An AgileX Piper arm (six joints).
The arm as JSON. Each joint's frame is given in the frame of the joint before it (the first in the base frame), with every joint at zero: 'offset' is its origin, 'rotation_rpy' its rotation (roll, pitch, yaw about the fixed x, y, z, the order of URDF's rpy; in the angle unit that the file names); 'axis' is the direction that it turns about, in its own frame. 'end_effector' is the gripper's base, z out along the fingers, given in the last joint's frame.
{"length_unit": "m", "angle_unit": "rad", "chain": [
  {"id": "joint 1", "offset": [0.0, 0.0, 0.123], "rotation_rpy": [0.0, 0.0, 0.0], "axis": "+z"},
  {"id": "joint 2", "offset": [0.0, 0.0, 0.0], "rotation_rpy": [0.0, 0.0, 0.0], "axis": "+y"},
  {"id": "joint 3", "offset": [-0.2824, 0.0, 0.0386], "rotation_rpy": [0.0, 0.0, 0.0], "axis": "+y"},
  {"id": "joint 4", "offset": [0.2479, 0.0, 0.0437], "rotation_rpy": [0.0, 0.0, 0.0], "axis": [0.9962, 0.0, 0.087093]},
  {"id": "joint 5", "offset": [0.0, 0.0, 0.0], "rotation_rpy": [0.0, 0.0, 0.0], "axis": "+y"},
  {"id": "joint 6", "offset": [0.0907, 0.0, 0.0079], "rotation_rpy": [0.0, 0.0, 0.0], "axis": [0.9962, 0.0, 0.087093]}
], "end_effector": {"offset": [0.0, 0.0, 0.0], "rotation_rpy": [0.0, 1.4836, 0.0]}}
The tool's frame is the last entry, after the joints.
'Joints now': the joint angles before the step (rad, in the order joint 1, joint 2, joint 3, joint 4, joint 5, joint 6). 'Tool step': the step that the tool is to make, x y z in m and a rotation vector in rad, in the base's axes. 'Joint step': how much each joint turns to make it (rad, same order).
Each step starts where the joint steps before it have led.
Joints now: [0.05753 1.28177 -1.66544 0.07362 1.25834 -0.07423]
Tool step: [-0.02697 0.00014 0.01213 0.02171 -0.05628 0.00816]
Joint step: [0.00002 -0.07899 0.01919 0.01947 0.00221 0.00200]
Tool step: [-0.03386 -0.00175 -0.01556 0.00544 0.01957 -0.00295]
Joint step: [-0.00002 -0.12935 0.14654 0.00231 0.00148 0.00628]
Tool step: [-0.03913 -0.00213 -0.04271 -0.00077 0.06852 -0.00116]
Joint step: [-0.00006 -0.17640 0.25390 0.00182 -0.00924 0.00162]
